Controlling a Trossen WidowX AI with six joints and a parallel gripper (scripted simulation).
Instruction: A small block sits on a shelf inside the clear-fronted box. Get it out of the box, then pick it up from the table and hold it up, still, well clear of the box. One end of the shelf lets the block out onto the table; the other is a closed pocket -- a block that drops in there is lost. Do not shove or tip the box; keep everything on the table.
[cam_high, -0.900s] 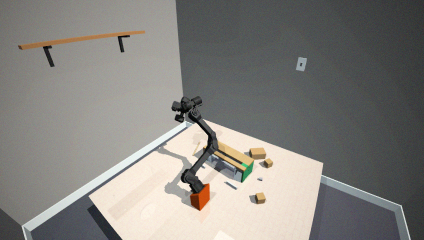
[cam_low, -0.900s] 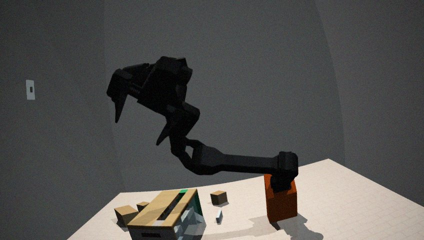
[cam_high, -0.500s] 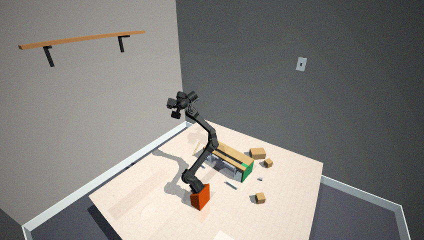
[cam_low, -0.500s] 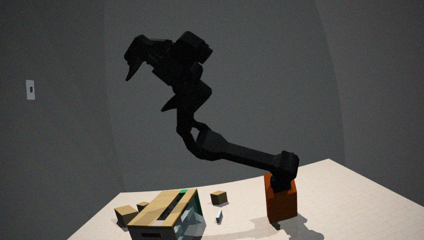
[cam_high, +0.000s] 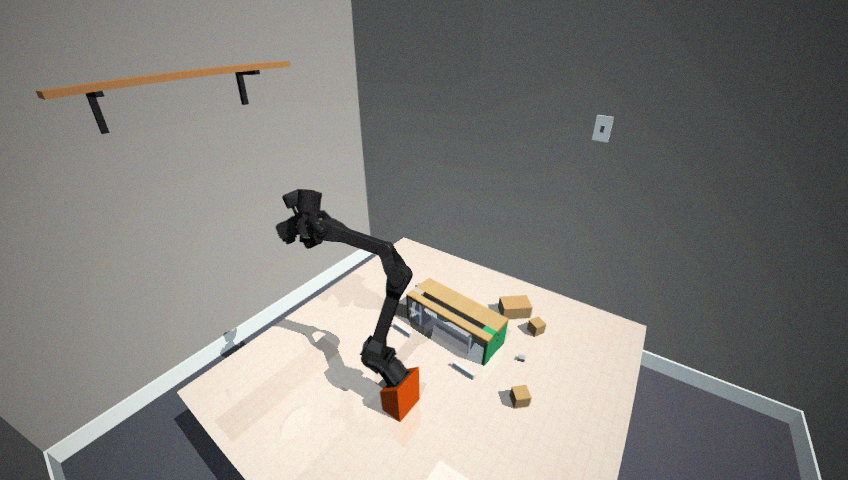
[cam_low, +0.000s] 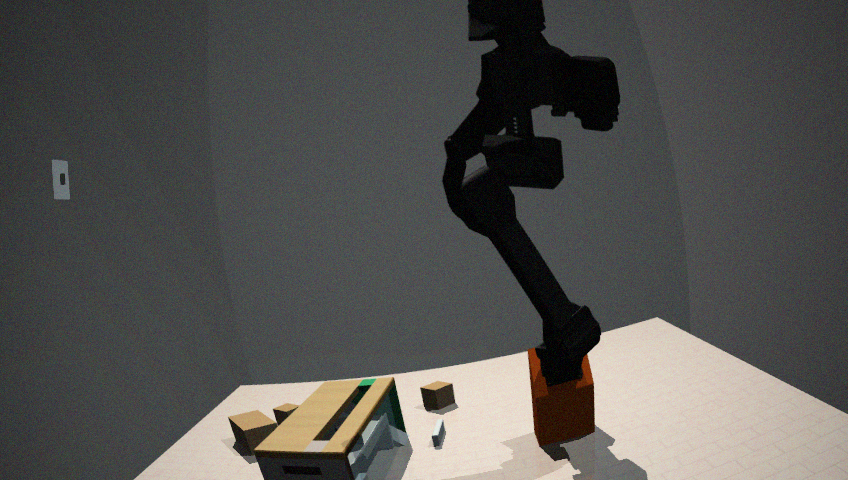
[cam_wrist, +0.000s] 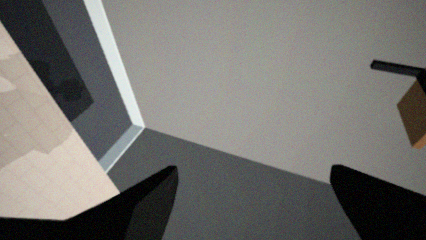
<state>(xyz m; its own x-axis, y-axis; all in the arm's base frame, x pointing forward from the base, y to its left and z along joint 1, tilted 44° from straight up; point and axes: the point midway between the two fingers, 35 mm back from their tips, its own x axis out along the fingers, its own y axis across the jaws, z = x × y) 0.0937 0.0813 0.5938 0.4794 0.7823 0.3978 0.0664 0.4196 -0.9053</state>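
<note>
Now: the dark grey block 450 mm to the right of my gripper tip, 410 mm below it and 250 mm ahead of it. From my gripper tip the other things lie so: clear-fronted box (460 mm to the right, 430 mm below, 230 mm ahead).
</note>
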